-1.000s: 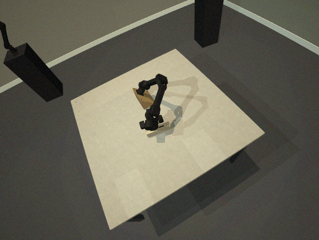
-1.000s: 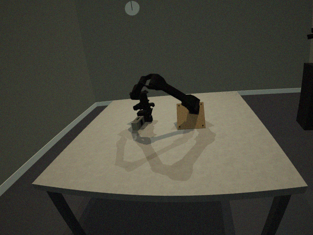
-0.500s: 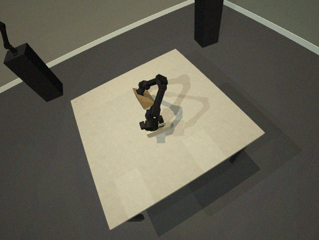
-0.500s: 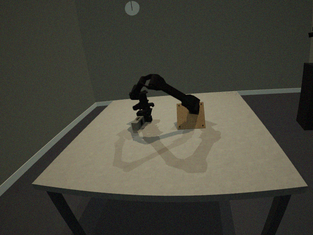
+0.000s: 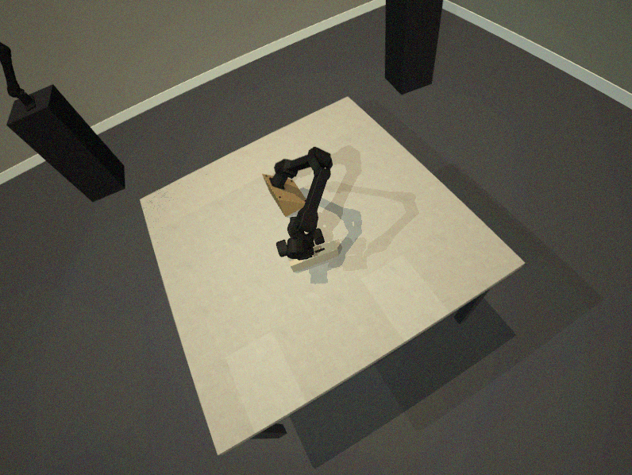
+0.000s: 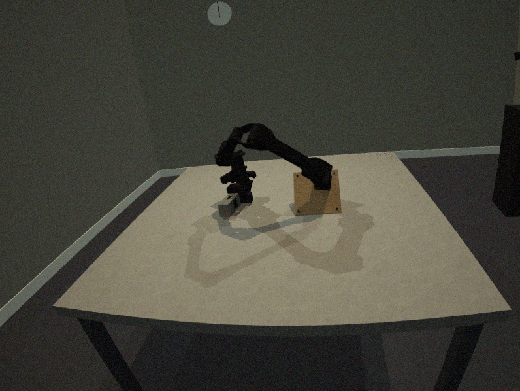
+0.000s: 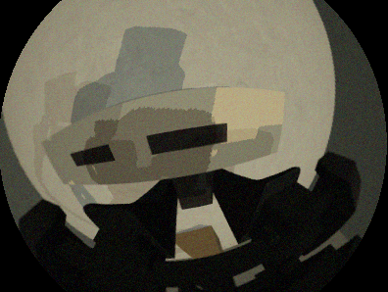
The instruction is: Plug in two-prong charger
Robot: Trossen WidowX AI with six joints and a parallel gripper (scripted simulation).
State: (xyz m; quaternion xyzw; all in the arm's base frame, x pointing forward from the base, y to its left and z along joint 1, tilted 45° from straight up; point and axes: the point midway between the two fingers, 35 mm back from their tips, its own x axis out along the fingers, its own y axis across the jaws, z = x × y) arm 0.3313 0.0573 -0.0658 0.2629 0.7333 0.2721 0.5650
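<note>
Now: the black two-prong charger 20 mm ahead of my gripper tip and 10 mm above it.
</note>
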